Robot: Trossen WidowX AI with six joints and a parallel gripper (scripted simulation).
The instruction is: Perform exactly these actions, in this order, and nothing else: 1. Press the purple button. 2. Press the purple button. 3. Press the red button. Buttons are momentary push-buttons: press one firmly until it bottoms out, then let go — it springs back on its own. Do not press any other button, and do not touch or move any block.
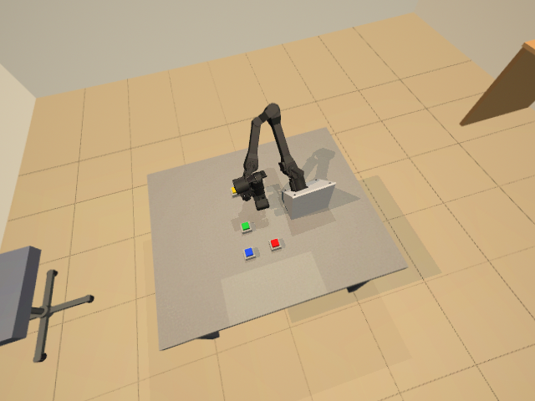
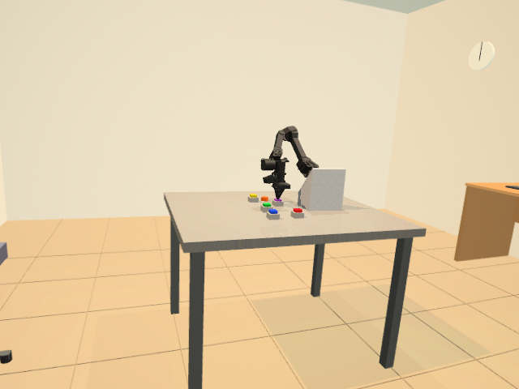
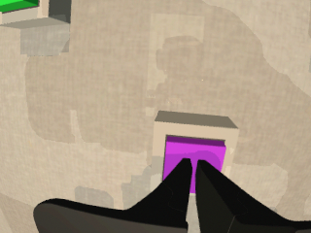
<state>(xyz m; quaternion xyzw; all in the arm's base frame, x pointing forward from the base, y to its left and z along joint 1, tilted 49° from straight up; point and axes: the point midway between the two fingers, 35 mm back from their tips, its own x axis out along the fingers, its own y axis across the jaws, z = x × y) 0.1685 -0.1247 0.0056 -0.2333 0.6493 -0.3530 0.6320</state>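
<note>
The purple button lies 1 cm below my gripper tip. Round my gripper tip: yellow button: 9 cm ahead, 12 cm to the right; green button: 12 cm ahead, 10 cm to the left; orange block: 1 cm ahead, 12 cm to the right, 2 cm below.
</note>
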